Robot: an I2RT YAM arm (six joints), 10 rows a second.
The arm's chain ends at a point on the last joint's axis. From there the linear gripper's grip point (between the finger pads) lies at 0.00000 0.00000 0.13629 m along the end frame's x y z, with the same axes.
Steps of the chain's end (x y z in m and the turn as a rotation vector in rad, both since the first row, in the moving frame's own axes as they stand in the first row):
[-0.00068, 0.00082, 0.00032, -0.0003, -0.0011, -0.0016]
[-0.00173, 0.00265, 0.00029, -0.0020, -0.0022, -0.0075]
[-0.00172, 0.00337, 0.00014, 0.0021, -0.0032, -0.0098]
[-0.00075, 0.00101, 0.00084, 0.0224, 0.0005, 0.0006]
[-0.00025, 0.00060, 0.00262, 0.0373, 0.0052, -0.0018]
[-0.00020, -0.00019, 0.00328, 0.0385, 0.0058, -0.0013]
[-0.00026, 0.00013, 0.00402, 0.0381, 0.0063, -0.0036]
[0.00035, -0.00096, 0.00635, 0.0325, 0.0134, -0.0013]
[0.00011, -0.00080, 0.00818, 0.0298, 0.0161, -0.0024]
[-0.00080, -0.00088, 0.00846, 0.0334, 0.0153, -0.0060]
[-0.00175, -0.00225, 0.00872, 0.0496, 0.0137, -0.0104]
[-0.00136, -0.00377, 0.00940, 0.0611, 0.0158, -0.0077]
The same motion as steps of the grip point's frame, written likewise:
[-0.00083, 0.00086, 0.00032, -0.0003, -0.0011, -0.0016]
[-0.00203, 0.00292, 0.00029, -0.0020, -0.0022, -0.0075]
[-0.00216, 0.00309, 0.00014, 0.0021, -0.0032, -0.0098]
[-0.00068, -0.00204, 0.00081, 0.0224, 0.0005, 0.0006]
[0.00045, -0.00448, 0.00252, 0.0373, 0.0052, -0.0018]
[0.00059, -0.00544, 0.00318, 0.0385, 0.0058, -0.0013]
[0.00059, -0.00506, 0.00392, 0.0381, 0.0063, -0.0036]
[0.00217, -0.00539, 0.00627, 0.0325, 0.0134, -0.0013]
[0.00230, -0.00486, 0.00810, 0.0298, 0.0161, -0.0024]
[0.00127, -0.00544, 0.00837, 0.0334, 0.0153, -0.0060]
[0.00008, -0.00902, 0.00854, 0.0496, 0.0137, -0.0104]
[0.00076, -0.01210, 0.00913, 0.0611, 0.0158, -0.0077]

